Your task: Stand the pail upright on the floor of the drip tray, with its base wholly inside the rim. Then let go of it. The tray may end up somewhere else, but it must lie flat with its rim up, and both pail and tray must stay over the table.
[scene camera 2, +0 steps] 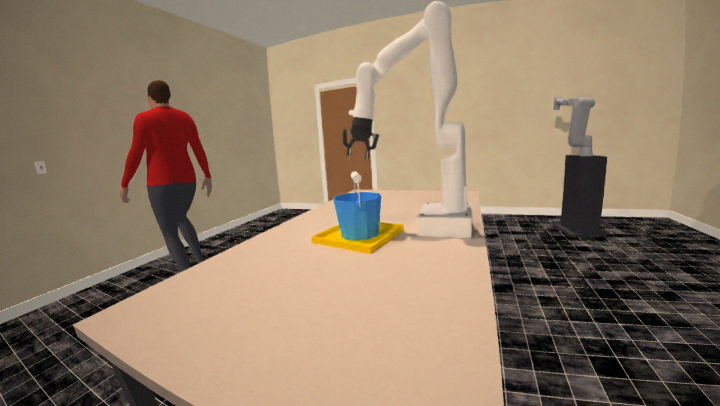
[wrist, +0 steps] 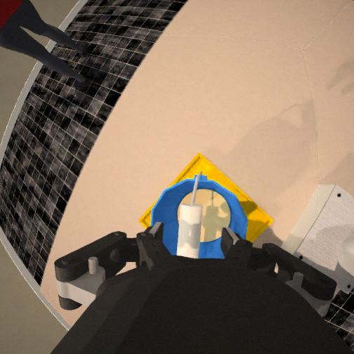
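Seen in the pictures: gripper, fingertip midpoint: point(scene camera 2: 357, 158); arm's base, link origin: point(scene camera 2: 454, 209).
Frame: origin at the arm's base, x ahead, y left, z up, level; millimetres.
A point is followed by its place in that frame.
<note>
The blue pail point(scene camera 2: 357, 217) {z 12, x 355, y 144 mm} point(wrist: 165, 202) stands upright on the yellow drip tray point(scene camera 2: 352, 246) {z -68, x 361, y 221 mm} point(wrist: 260, 220); its base appears to be inside the rim. The tray lies flat on the table with its rim up. The pail's white handle grip point(scene camera 2: 355, 177) {z 152, x 359, y 113 mm} point(wrist: 189, 230) stands up above the pail on its thin wire. My gripper point(scene camera 2: 358, 155) {z 212, x 366, y 27 mm} point(wrist: 191, 234) is open and empty, above the handle grip with a gap between them in the scene view. In the wrist view the grip shows between the two fingertips, and the near part of the pail is hidden by the gripper.
The arm's white base point(scene camera 2: 444, 225) {z -38, x 46, y 88 mm} point(wrist: 325, 235) stands on the table point(scene camera 2: 322, 322) {z -83, x 333, y 623 mm} point(wrist: 135, 130) to the right of the tray. A person in a red top point(scene camera 2: 166, 146) is on the floor left of the table. Another arm on a dark pedestal point(scene camera 2: 583, 194) stands at the back right.
</note>
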